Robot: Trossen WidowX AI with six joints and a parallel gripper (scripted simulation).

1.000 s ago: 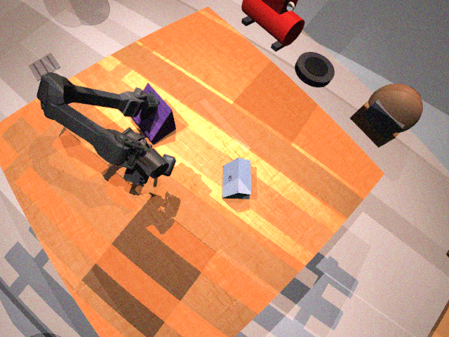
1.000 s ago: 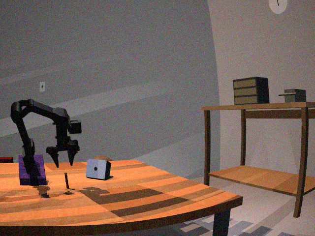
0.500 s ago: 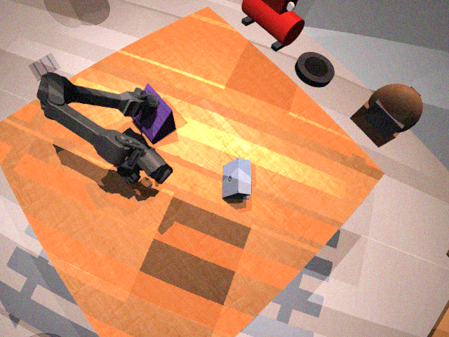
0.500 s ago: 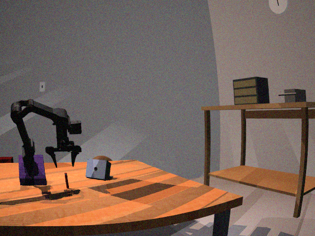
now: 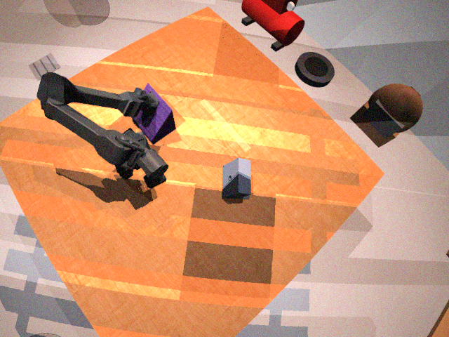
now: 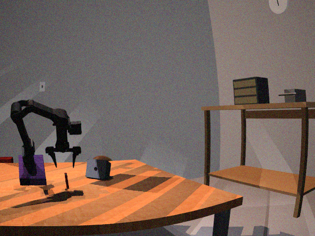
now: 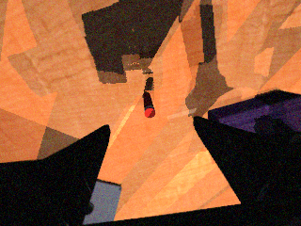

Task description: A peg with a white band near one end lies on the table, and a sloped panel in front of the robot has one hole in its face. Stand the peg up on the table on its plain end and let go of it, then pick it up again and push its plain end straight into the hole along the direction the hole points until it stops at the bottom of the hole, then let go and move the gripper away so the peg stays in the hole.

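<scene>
Right now my gripper tip is 5 cm above the dark red peg. Also, from my gripper tip: grey-blue sloped panel 21 cm ahead, 23 cm to the left, 6 cm below.
</scene>
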